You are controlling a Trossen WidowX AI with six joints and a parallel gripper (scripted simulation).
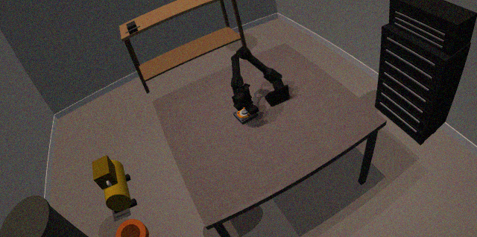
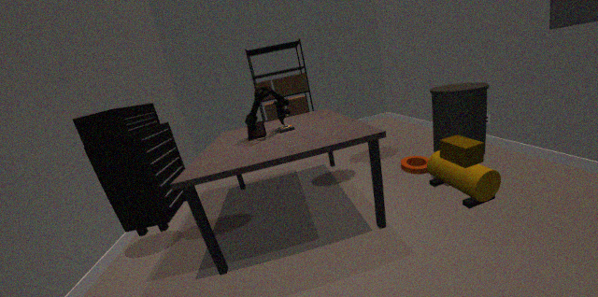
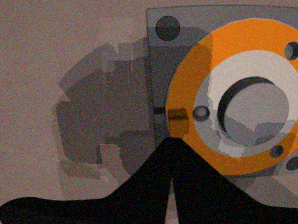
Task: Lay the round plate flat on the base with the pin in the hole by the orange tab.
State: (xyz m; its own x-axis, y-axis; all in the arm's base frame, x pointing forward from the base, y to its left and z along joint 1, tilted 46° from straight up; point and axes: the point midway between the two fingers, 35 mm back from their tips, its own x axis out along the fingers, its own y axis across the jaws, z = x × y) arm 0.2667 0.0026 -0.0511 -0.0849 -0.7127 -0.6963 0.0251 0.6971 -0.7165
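The grey square base is 50 mm to the right of my gripper tip, 20 mm below it and 20 mm ahead of it.
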